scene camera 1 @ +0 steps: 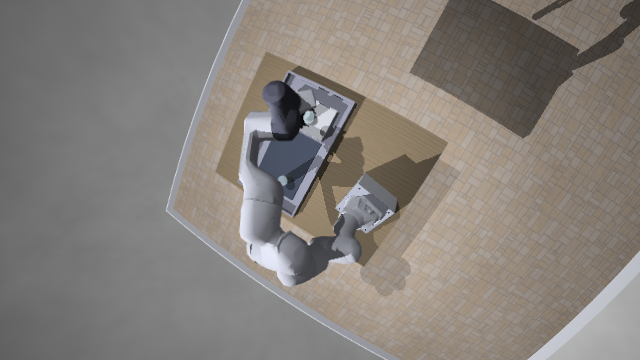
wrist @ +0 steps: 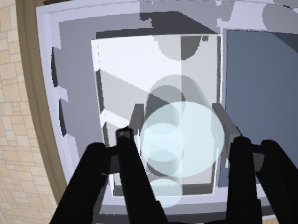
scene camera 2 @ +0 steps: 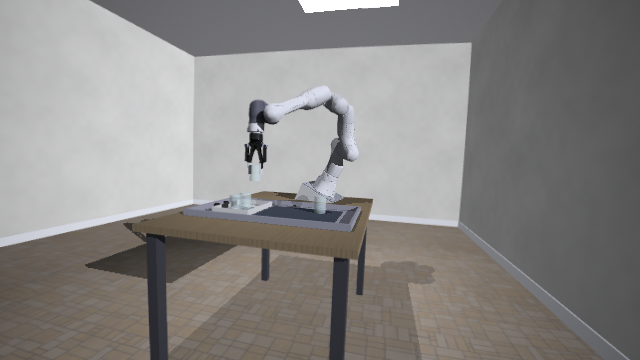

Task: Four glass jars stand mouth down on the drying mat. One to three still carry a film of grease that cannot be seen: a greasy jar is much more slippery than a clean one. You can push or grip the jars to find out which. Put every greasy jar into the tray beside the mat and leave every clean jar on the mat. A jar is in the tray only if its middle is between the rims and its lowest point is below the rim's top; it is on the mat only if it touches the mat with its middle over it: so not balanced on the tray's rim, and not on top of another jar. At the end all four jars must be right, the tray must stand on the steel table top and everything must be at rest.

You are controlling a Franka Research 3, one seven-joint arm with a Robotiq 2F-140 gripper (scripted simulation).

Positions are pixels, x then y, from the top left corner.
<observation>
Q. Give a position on a white tray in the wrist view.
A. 125,69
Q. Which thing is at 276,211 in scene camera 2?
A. A dark drying mat.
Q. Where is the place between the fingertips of my gripper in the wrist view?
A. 178,117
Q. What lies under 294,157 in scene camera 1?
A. A dark drying mat.
</observation>
